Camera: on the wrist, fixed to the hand. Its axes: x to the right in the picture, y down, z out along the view.
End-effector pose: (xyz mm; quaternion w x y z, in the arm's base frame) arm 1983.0 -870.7 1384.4 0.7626 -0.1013 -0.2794 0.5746
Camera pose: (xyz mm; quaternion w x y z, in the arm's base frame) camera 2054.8 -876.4 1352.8 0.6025 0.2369 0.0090 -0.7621
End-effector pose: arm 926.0 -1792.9 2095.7 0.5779 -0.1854 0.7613 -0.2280
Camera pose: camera 865.6 -1821.1 2137.4 0.3115 0.7087 0.1284 0.6199
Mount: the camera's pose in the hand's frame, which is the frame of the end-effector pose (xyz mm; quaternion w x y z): -1.9 -45.6 -64.0 0.0050 -0.0339 -0.1163 0.9926
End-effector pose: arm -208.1 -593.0 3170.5 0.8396 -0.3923 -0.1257 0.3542
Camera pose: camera -155.5 -650.9 3162.4 0.3753 0.1140 -0.2791 -0.8765
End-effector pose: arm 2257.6 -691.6 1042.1 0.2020 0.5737 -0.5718 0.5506
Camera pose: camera 2272.5 -623.6 1078.6 0.5926 0.5075 0.6145 -0.1172
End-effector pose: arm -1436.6 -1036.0 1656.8 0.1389 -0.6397 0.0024 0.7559
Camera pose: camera -1364.8 -1004.2 1655.0 0.7711 -0.0824 -0.5932 -0.2161
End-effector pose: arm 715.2 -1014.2 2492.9 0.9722 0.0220 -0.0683 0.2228
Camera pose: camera 741.3 -1051.4 2428.7 0.2235 0.0747 0.1428 -0.9613
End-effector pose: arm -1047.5 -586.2 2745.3 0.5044 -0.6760 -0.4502 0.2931
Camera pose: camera -1008.1 -610.8 2808.8 0.3637 0.4333 -0.6002 -0.5655
